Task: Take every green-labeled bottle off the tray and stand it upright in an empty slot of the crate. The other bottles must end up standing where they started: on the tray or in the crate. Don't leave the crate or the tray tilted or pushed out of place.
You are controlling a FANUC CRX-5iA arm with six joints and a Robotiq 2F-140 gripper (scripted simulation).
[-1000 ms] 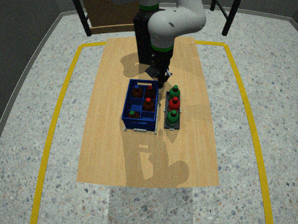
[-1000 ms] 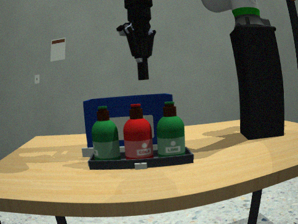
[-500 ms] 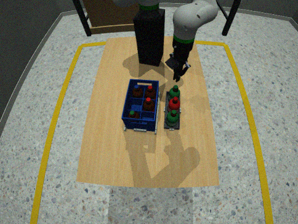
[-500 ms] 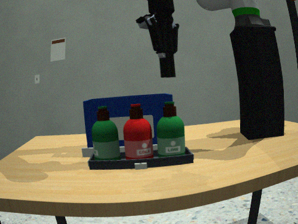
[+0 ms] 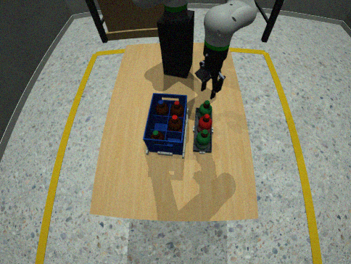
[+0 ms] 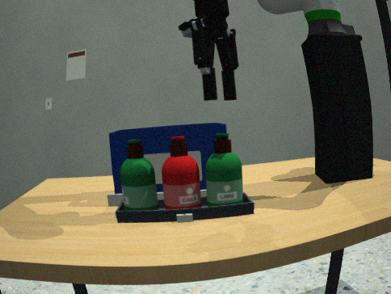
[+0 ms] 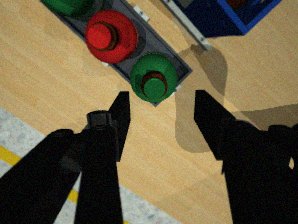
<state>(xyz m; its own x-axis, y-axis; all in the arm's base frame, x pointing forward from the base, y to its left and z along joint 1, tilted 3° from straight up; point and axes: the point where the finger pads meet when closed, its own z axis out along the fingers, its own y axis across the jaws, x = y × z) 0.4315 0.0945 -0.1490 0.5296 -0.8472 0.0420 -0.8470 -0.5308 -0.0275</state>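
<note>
Now: the red cola bottle 170 mm below my hand, 90 mm ahead of it and 20 mm to the right of it. The rest, counted from my hand: blue crate: 220 mm to the right, 170 mm below, 70 mm ahead; tray: 240 mm below, 90 mm ahead, 20 mm to the right.
</note>
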